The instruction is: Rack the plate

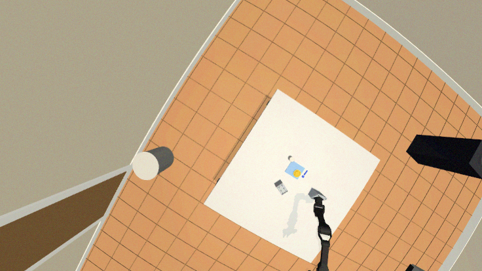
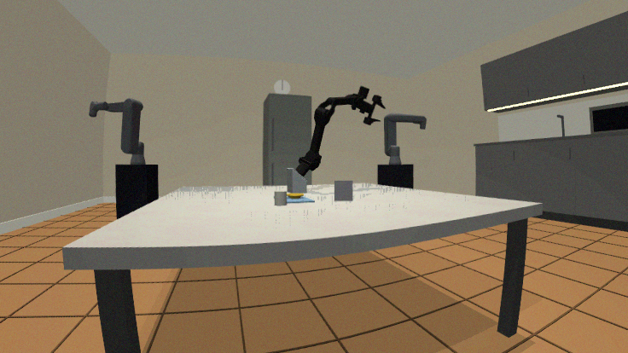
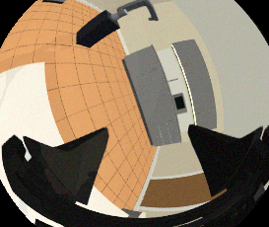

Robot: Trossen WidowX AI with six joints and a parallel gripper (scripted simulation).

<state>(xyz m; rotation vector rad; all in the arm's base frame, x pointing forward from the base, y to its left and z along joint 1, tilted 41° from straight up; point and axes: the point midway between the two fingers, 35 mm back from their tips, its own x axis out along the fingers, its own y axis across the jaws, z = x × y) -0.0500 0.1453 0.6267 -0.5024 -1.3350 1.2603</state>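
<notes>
Now: gripper tip 610 mm to the left of the yellow plate, 430 mm above it and 390 mm short of it. Round my gripper tip: grey dish rack 430 mm below, 420 mm ahead, 410 mm to the right; then light blue mat 620 mm to the right, 450 mm below, 420 mm ahead.
</notes>
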